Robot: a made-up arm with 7 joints.
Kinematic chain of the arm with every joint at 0, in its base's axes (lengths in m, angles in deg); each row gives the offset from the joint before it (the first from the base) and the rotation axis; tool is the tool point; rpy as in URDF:
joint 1: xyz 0 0 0.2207 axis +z
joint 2: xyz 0 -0.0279 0.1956 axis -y
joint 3: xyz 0 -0.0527 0.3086 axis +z
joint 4: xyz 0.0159 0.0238 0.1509 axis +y
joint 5: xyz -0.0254 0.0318 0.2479 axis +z
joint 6: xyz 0 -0.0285 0.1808 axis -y
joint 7: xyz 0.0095 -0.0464 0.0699 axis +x
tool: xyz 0 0 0 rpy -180 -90 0
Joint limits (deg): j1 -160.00..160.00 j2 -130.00..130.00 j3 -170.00..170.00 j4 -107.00..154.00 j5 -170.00..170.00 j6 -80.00..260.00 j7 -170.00..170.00
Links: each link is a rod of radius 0.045 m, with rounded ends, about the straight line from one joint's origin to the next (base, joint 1, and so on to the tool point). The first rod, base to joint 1, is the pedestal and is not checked.
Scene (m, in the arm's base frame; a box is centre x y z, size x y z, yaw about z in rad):
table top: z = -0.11
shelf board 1: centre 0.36 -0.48 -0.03 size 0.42 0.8 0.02 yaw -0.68
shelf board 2: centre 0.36 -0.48 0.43 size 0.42 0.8 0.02 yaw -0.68
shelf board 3: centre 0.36 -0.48 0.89 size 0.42 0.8 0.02 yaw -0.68
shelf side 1: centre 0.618 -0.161 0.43 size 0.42 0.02 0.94 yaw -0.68
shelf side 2: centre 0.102 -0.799 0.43 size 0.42 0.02 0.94 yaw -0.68
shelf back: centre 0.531 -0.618 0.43 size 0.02 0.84 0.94 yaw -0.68
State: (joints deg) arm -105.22 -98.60 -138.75 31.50 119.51 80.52 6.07
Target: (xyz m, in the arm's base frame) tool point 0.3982 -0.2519 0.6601
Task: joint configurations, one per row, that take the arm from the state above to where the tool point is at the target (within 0.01 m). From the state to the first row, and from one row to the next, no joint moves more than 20 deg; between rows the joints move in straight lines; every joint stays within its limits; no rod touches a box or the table.
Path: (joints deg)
1: -110.35 -89.82 -133.08 13.85 125.66 98.61 -0.35
2: -115.49 -81.05 -127.42 -3.79 131.82 116.71 -6.76
3: -120.62 -72.27 -121.75 -21.44 137.97 134.80 -13.18
4: -125.75 -63.50 -116.08 -39.08 144.13 152.90 -19.59
5: -130.89 -54.72 -110.42 -56.73 150.28 170.99 -26.01
6: -136.02 -45.94 -104.75 -74.37 156.44 189.08 -32.43
7: -141.15 -37.17 -99.08 -92.02 162.59 207.18 -38.84
8: -130.68 -39.86 -97.94 -93.85 150.25 188.02 -31.36
9: -120.21 -42.56 -96.80 -95.67 137.91 168.86 -23.87
10: -109.73 -45.25 -95.66 -97.50 125.57 149.70 -16.39
11: -99.26 -47.95 -94.52 -99.33 113.23 130.54 -8.90
12: -88.78 -50.64 -93.38 -101.15 100.89 111.37 -1.42
13: -78.31 -53.34 -92.24 -102.98 88.56 92.21 6.07

